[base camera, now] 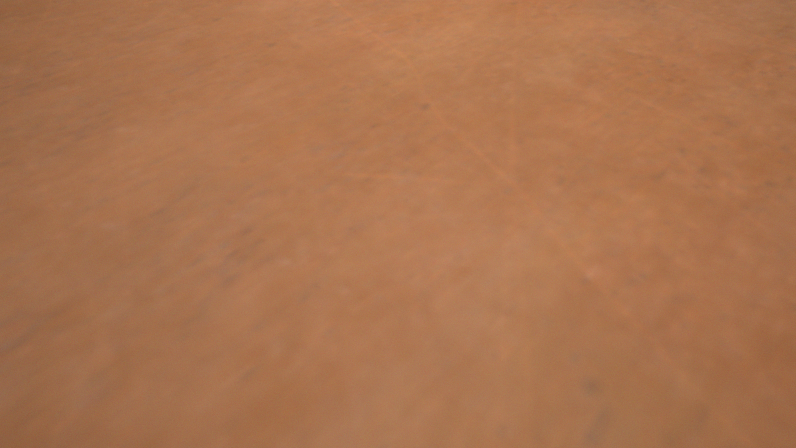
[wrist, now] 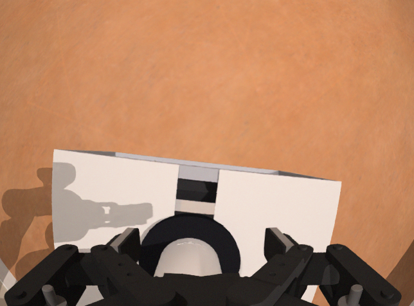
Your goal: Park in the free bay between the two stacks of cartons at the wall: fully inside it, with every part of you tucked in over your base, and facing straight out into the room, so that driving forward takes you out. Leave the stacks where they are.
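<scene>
My gripper (wrist: 201, 242) is open and empty in the wrist view, with its two black fingers wide apart. It hangs over my own base (wrist: 280, 205), whose white top panels and front edge show beneath it. The dark ring and pale round part of the arm's mount (wrist: 229, 250) lie between the fingers. The shadow of the arm falls on the left top panel. Neither stack of cartons can be made out for certain in either view, and the bay and the wall cannot be made out.
Orange-brown floor (base camera: 389, 222) (wrist: 210, 75) spreads ahead of the base. In the wrist view, a pale strip shows at the lower left edge and a darker brown patch at the lower right edge; I cannot tell what they are.
</scene>
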